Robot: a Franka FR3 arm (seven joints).
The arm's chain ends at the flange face. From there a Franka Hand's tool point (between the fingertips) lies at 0.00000 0.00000 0.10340 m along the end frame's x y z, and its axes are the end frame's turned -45 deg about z.
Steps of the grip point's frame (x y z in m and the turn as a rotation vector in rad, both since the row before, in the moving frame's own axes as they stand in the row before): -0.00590 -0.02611 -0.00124 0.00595 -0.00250 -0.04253; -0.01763 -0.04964 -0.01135 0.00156 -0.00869 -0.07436; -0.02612 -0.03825 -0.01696 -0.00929 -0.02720 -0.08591
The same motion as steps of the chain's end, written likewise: -0.02201 -0.01405 -0.00124 0.00244 -0.00598 -0.04253; -0.04684 -0.02318 -0.01135 -0.00504 -0.00725 -0.07436; -0.04432 -0.01130 -0.01692 -0.02580 -0.01266 -0.08591
